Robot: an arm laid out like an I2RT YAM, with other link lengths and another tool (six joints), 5 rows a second.
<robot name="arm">
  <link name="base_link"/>
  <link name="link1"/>
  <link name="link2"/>
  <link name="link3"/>
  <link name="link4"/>
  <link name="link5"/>
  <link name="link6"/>
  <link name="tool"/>
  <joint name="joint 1" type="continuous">
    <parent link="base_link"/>
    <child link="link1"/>
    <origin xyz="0 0 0.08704" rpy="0 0 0"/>
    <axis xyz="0 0 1"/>
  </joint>
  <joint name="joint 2" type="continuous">
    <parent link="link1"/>
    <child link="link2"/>
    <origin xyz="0.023 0.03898 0.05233" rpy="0 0 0"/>
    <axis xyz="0 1 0"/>
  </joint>
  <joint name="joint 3" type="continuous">
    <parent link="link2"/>
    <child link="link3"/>
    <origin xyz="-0.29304 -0.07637 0" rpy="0 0 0"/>
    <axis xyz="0 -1 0"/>
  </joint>
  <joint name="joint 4" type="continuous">
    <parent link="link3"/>
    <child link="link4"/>
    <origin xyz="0.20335 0.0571 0.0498" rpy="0 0 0"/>
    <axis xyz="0 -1 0"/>
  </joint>
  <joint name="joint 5" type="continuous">
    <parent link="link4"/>
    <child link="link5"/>
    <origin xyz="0.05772 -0.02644 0.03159" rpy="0 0 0"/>
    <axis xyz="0 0 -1"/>
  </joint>
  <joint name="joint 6" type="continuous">
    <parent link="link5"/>
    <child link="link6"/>
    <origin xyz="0.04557 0 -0.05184" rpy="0 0 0"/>
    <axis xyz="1 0 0"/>
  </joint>
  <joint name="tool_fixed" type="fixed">
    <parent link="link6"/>
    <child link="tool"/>
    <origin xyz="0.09 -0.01 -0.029" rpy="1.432 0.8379 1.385"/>
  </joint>
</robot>
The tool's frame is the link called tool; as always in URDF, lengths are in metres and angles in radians. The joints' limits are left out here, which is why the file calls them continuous.
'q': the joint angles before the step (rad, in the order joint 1, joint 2, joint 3, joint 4, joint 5, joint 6). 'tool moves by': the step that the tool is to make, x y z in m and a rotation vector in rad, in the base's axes. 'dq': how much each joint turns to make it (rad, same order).
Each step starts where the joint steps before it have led.
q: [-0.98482, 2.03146, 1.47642, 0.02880, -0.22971, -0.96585]
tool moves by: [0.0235, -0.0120, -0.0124, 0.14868, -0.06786, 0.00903]
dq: [0.00153, 0.11206, 0.18407, -0.12683, -0.07945, 0.11835]
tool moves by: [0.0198, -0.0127, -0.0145, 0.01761, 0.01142, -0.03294]
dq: [0.02915, 0.09427, 0.11492, -0.03149, 0.05141, 0.03628]
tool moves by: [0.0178, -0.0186, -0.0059, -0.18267, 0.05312, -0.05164]
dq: [0.04700, 0.06369, 0.00760, 0.15705, 0.16262, -0.08041]
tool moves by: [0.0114, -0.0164, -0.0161, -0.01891, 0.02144, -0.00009]
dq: [0.00207, 0.09203, 0.10263, -0.01105, 0.01536, -0.02424]
